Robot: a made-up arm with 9 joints. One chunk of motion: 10 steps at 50 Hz.
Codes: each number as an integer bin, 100 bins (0 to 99) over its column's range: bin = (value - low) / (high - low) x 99, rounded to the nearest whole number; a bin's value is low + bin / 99 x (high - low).
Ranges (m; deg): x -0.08..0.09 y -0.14..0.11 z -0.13..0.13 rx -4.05..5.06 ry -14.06..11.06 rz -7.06..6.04
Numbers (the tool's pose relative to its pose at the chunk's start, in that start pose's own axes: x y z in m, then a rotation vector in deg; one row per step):
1: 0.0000 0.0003 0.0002 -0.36 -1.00 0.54
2: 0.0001 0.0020 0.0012 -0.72 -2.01 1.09
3: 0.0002 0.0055 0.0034 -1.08 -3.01 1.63
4: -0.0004 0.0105 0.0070 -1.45 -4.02 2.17
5: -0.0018 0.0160 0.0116 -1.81 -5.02 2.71
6: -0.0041 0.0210 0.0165 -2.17 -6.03 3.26
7: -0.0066 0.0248 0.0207 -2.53 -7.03 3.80
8: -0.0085 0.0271 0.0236 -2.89 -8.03 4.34
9: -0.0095 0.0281 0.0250 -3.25 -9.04 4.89
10: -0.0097 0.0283 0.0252 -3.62 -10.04 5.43
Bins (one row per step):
1: 47 56 50 40 51 57
2: 47 56 50 36 47 62
3: 47 58 51 32 44 66
4: 46 60 52 28 40 70
5: 46 62 54 24 36 74
6: 44 64 56 20 32 78
7: 43 65 57 17 28 82
8: 42 66 58 13 24 86
9: 41 67 59 9 20 90
10: 41 67 59 5 16 94

